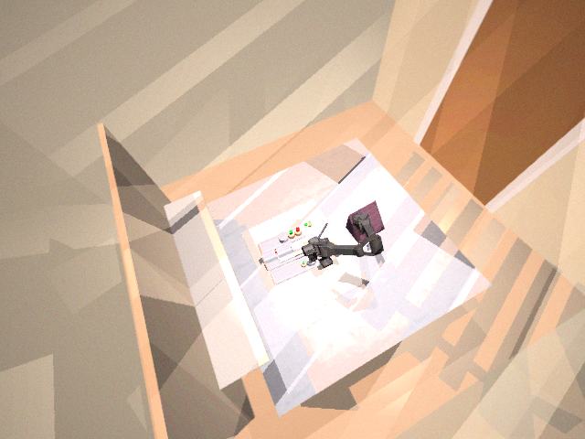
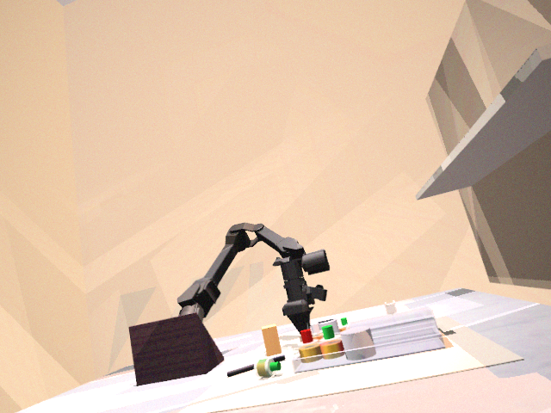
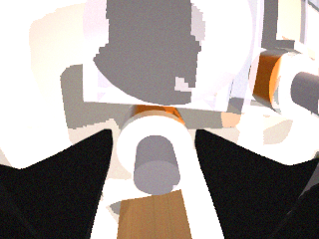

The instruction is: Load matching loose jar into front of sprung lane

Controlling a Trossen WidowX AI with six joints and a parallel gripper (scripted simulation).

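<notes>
Right now the tan block is 100 mm behind my gripper tip, 10 mm to the right of it and 10 mm above it. From my gripper tip the other things lie so: grey shelf 550 mm ahead, 340 mm above, 20 mm to the right; dark rod 150 mm to the right, 90 mm behind, 20 mm below; lane rack 200 mm ahead, 100 mm to the right.
</notes>
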